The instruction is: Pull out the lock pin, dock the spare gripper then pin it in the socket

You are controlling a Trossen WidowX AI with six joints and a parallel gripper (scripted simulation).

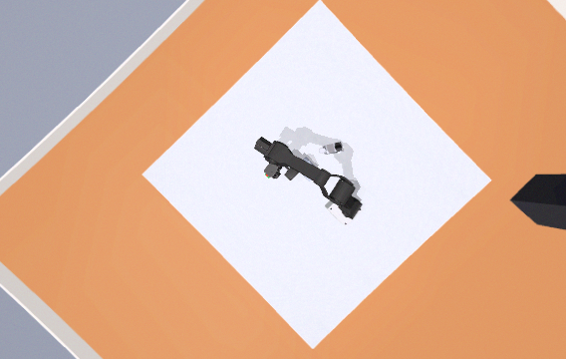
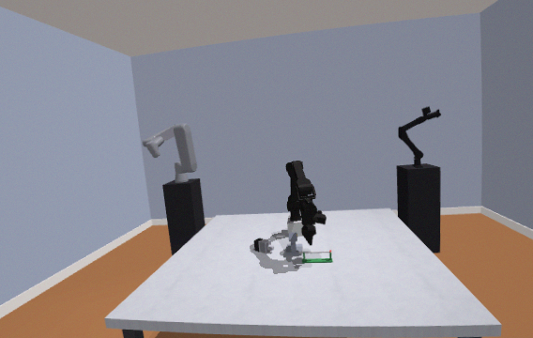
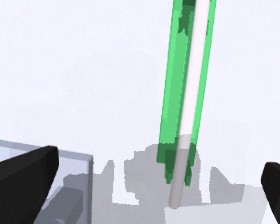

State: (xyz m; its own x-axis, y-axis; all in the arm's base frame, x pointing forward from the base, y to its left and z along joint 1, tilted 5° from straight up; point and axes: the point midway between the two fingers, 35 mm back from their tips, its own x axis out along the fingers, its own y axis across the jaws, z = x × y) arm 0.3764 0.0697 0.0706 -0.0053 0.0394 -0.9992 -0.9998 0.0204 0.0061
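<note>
The spare gripper is 230 mm to the right of my gripper tip, 130 mm behind it and 70 mm below it. Round my gripper tip: bluish-grey socket 100 mm behind, 80 mm to the right, 40 mm below; green strip 70 mm below, 30 mm to the left, 10 mm ahead.
</note>
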